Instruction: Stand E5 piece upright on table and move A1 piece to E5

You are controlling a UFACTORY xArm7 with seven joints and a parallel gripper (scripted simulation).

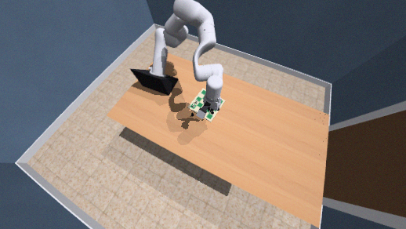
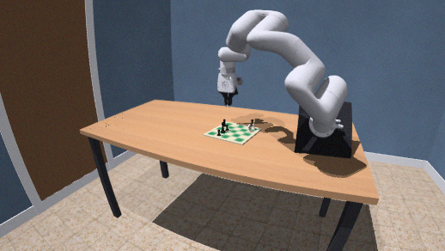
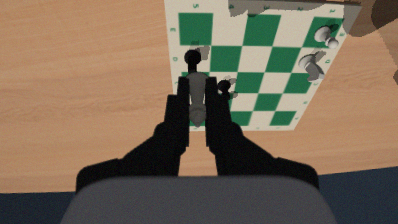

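Right now my hand is 10 mm short of the black chess piece, 30 mm to the right of it and 120 mm above it. From my hand the other things lie so: chessboard: 60 mm behind, 90 mm to the left, 130 mm below; white chess piece: 10 mm below; white piece: 140 mm behind, 70 mm to the left, 120 mm below.
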